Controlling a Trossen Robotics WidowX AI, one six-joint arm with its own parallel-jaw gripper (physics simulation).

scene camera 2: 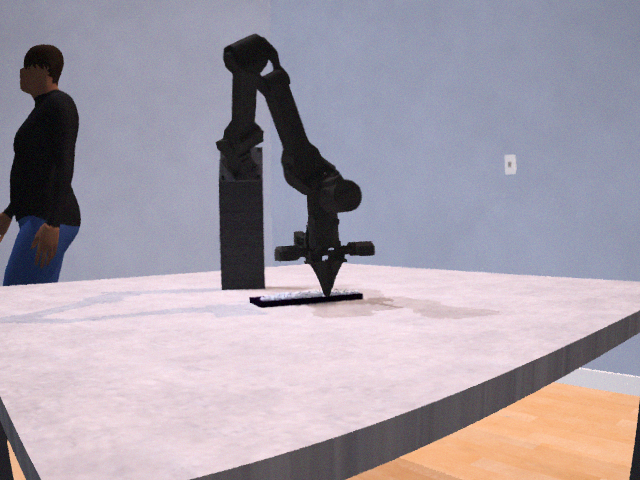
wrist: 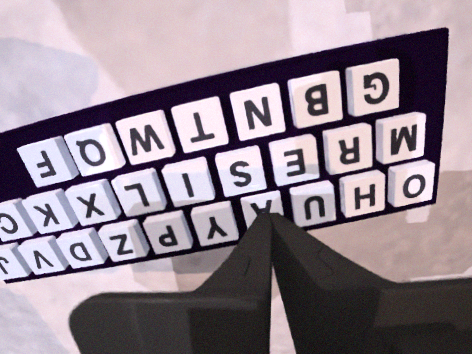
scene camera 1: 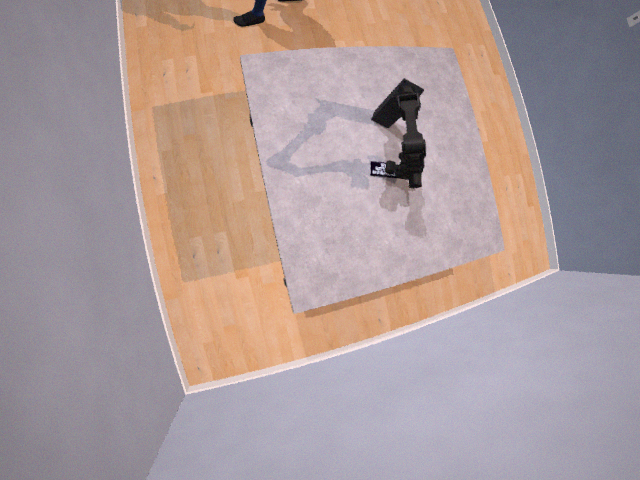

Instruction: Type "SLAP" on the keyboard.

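Seen in the pictures: gripper, between the fingertips: (scene camera 2: pixel 327 295) (wrist: pixel 268 222) (scene camera 1: pixel 396 175); arm's base, origin of its link: (scene camera 2: pixel 239 163) (scene camera 1: pixel 407 93).
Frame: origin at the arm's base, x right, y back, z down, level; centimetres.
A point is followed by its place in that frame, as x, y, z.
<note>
The dark keyboard (scene camera 1: pixel 373 165) @[16.5, -20.3, 28.4] (scene camera 2: pixel 258 303) @[19.3, -22.8, 28.9] (wrist: pixel 422 75) @[-0.5, -29.1, 28.5] lies flat on the table, its white keys upside down in the wrist view. My gripper (scene camera 2: pixel 327 294) @[7.5, -30.0, 28.4] (wrist: pixel 268 222) @[7.5, -30.0, 28.4] is shut and empty, pointing down. Its joined fingertips are at the A key (wrist: pixel 252 205) @[7.4, -28.9, 28.4], appear to touch it, and hide its lower part. The S key (wrist: pixel 241 173) @[6.7, -27.4, 27.9] is just above and left of the tips in the wrist view. The L key (wrist: pixel 138 194) @[10.2, -25.4, 27.9] is farther left, and the P key (wrist: pixel 168 235) @[10.8, -27.5, 27.9] is left of the Y key. In scene camera 1 the arm hides the fingertips and part of the keyboard.
The U key (wrist: pixel 314 202) @[5.4, -30.2, 27.9] and Y key (wrist: pixel 215 225) @[9.0, -28.4, 27.9] flank the A key. The arm's dark base block (scene camera 1: pixel 398 103) @[9.7, -4.0, -4.1] (scene camera 2: pixel 241 232) @[1.5, -1.9, 16.3] stands on the grey table (scene camera 1: pixel 336 248) @[52.4, -48.1, 29.5] (scene camera 2: pixel 232 377) @[56.9, -53.0, 29.6]. A person (scene camera 2: pixel 46 149) stands behind the table, away from the keyboard.
</note>
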